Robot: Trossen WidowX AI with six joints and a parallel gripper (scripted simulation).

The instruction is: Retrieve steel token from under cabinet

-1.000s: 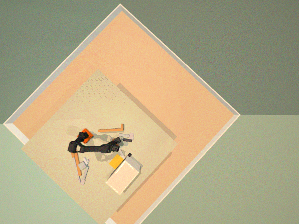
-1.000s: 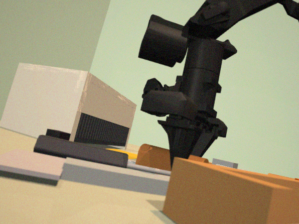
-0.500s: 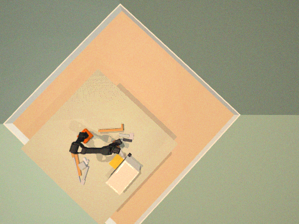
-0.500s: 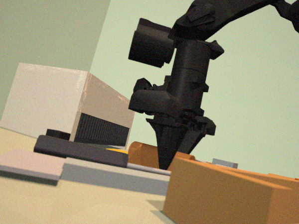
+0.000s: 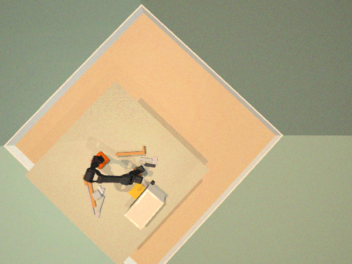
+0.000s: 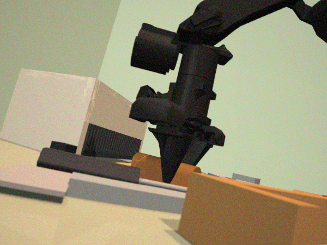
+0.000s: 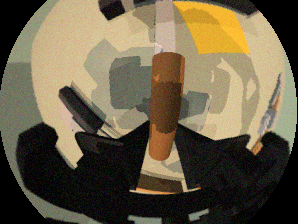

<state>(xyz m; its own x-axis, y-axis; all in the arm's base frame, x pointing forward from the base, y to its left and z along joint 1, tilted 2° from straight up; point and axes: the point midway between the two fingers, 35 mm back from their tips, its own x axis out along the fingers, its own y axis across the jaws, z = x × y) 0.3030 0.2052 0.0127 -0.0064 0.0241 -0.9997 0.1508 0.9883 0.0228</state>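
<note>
Right now the dark screwdriver is 1 cm ahead of my gripper tip and 11 cm to the left of it. From my gripper tip the other things lie so: token 27 cm ahead, 9 cm to the right; then orange stick 11 cm behind, 48 cm to the right.
</note>
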